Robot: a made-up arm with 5 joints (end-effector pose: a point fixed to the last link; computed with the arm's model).
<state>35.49 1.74 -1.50 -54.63 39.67</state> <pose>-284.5 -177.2 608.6 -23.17 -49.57 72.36</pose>
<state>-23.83 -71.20 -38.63 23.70 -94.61</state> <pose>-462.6 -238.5 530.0 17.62 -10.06 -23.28</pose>
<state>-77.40 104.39 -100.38 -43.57 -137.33</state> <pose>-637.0 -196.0 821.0 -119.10 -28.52 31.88</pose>
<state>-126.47 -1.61 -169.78 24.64 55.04</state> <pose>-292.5 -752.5 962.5 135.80 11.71 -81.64</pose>
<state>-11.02 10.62 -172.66 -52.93 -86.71</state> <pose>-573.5 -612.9 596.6 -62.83 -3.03 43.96</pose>
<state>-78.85 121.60 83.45 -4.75 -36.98</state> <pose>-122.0 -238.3 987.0 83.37 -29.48 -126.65</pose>
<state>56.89 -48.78 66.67 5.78 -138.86</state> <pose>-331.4 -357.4 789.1 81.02 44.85 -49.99</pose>
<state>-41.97 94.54 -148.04 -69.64 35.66</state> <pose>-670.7 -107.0 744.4 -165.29 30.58 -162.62</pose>
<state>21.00 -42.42 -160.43 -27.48 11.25</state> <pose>-38.5 -645.4 500.5 -115.03 2.35 12.36</pose>
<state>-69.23 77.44 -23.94 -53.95 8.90</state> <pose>-357.1 -224.9 666.9 -29.98 19.26 -44.63</pose>
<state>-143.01 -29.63 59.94 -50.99 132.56</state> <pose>14.2 -409.7 789.1 131.57 -11.97 44.75</pose>
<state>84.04 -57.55 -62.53 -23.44 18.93</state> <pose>136.2 -300.9 584.5 -84.52 -15.20 67.41</pose>
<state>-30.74 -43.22 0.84 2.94 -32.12</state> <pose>-377.0 -190.7 746.1 61.33 42.57 13.99</pose>
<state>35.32 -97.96 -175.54 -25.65 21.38</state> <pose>177.9 -387.8 736.4 -157.40 -6.63 50.79</pose>
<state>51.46 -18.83 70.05 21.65 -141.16</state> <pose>-325.8 -355.1 807.0 72.97 60.81 -69.05</pose>
